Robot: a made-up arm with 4 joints.
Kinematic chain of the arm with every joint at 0, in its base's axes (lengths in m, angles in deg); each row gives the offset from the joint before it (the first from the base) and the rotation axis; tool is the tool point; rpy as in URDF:
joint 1: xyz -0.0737 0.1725 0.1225 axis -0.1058 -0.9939 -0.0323
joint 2: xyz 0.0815 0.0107 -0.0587 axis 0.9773 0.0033 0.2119
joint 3: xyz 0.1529 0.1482 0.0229 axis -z
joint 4: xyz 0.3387 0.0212 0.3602 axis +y
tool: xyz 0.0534 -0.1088 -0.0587 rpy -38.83 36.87 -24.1
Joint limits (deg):
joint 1: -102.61..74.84
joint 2: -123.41..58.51
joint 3: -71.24..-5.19
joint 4: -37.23..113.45
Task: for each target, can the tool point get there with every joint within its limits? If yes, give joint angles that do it. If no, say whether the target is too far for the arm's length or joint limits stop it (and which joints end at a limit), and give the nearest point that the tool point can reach.
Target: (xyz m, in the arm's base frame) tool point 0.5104 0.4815 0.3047
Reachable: yes | joints 34.77 -75.48 -44.95 99.70
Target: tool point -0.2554 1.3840 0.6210
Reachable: no: too far | nearest point -0.1094 0.7797 0.5897 | short by 0.622 m
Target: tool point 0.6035 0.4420 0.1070
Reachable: yes | joints 21.83 -78.62 -50.96 44.41
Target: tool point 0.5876 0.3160 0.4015
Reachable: yes | joints -1.70 2.92 -11.54 -22.92
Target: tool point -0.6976 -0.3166 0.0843
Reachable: no: joint limits stop it (at a limit: joint 1, joint 2, joint 3) | nearest point -0.6520 0.2453 -0.3519 | short by 0.713 m
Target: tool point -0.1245 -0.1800 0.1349
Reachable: no: joint limits stop it (at a limit: joint 1, joint 2, joint 3, joint 4) | nearest point -0.1887 0.0635 0.6975 | short by 0.616 m
